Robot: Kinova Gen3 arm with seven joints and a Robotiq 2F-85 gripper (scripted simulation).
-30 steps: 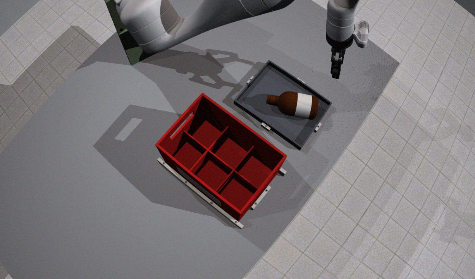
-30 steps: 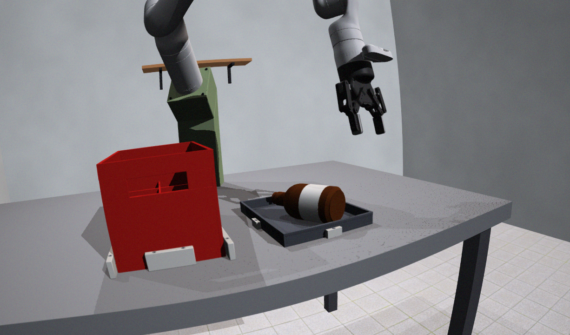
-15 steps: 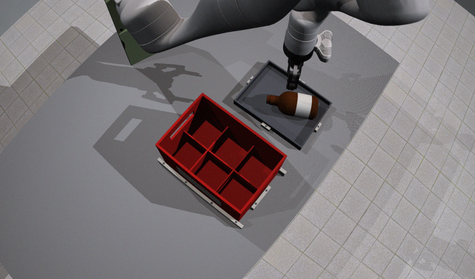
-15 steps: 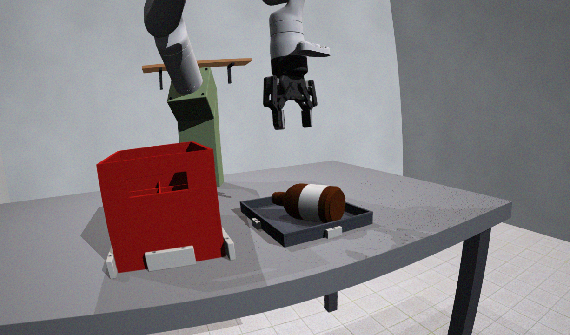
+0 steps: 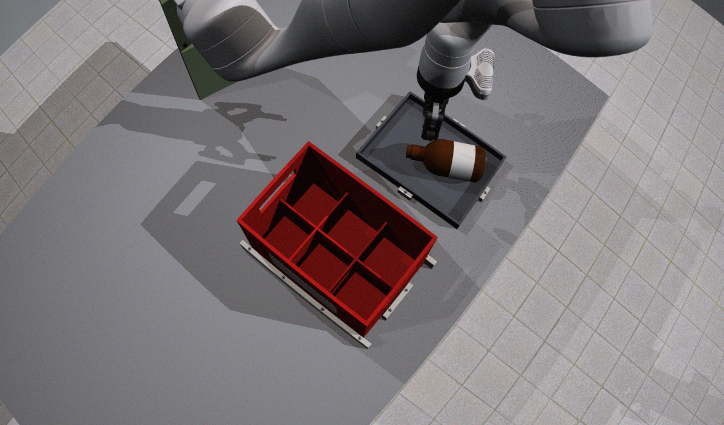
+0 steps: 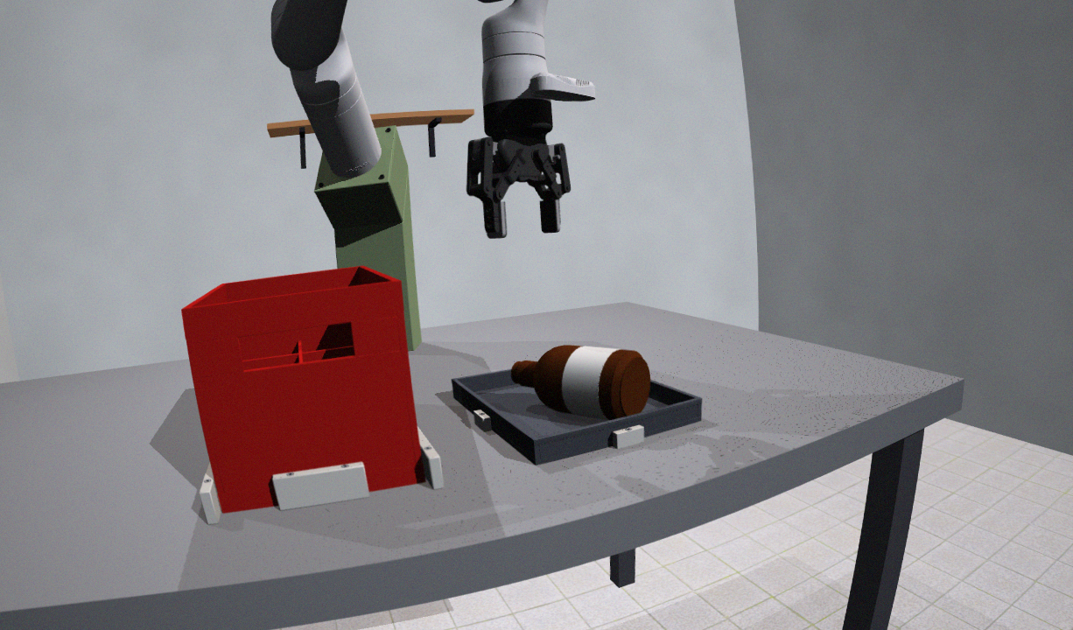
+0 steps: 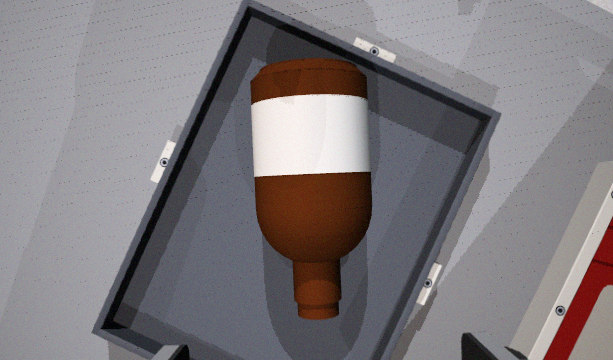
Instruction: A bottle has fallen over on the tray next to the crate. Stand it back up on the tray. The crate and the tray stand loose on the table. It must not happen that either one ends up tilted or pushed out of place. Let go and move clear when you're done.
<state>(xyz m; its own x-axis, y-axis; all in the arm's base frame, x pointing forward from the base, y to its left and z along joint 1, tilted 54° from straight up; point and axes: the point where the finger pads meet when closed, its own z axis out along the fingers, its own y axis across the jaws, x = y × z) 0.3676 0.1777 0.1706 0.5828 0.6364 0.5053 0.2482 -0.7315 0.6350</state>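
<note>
Now: hand 160 mm above the bottle, 50 mm short of it and 20 mm to the right of it. Round my hand: red crate 260 mm to the right, 120 mm below, 20 mm behind; then tray 190 mm below, 20 mm to the left, 20 mm ahead.
</note>
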